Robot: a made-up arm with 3 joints.
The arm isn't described. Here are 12 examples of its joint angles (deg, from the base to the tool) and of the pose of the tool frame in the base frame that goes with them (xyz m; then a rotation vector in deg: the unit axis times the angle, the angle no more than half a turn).
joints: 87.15 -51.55 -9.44
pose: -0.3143 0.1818 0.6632 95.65 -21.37 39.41
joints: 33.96 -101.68 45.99
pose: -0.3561 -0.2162 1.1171 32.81 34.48 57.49
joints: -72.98 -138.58 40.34
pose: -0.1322 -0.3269 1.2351 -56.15 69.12 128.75
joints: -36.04 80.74 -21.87
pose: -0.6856 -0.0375 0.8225 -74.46 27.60 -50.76
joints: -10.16 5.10 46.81
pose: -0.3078 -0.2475 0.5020 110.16 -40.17 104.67
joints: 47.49 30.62 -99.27
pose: -0.4384 0.4595 0.5116 -66.02 -32.43 -117.49
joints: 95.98 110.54 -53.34
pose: 0.3765 0.3407 1.0149 32.95 68.09 -161.69
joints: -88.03 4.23 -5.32
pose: -0.1888 -0.4911 0.5167 -69.03 -67.64 -63.92
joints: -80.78 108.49 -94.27
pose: -0.6389 -0.7240 0.9219 -4.13 18.55 -9.19
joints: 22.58 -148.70 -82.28
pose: -0.6474 0.0030 1.2446 97.26 89.12 -54.53
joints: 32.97 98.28 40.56
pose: -0.0598 0.3859 0.7541 -67.42 132.18 -42.90
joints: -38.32 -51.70 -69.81
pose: -0.3753 -0.6808 0.6813 -65.67 -131.03 -46.81
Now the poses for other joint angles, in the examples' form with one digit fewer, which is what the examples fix.
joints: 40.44 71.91 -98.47
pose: -0.364 0.592 0.672 -20.0 -11.0 -127.3
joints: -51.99 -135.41 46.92
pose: -0.191 -0.296 1.246 -39.3 66.2 119.2
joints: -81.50 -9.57 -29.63
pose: -0.178 -0.572 0.521 -49.9 -86.6 -58.1
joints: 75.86 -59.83 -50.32
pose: -0.450 0.270 0.698 137.7 11.0 46.2
